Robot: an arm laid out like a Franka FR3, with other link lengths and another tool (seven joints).
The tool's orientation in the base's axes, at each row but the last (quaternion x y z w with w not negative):
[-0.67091, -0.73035, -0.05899, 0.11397]
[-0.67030, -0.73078, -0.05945, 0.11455]
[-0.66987, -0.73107, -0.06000, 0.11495]
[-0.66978, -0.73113, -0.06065, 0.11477]
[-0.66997, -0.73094, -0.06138, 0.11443]
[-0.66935, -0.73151, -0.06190, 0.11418]
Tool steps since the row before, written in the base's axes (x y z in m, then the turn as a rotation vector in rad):
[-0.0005, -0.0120, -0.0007, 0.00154, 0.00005, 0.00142]
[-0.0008, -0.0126, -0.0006, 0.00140, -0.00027, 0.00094]
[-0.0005, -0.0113, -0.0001, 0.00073, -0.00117, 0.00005]
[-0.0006, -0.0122, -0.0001, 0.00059, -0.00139, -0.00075]
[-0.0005, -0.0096, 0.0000, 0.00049, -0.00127, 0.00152]
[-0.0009, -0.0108, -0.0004, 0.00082, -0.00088, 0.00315]
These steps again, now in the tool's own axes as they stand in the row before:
[-0.0117, -0.0016, -0.0021, 0.00028, 0.00144, -0.00150]
[-0.0123, -0.0019, -0.0024, -0.00013, 0.00130, -0.00110]
[-0.0109, -0.0016, -0.0026, -0.00117, 0.00061, -0.00040]
[-0.0118, -0.0018, -0.0028, -0.00157, 0.00050, 0.00034]
[-0.0092, -0.0014, -0.0023, -0.00088, 0.00027, -0.00182]
[-0.0105, -0.0019, -0.0022, -0.00013, 0.00053, -0.00333]

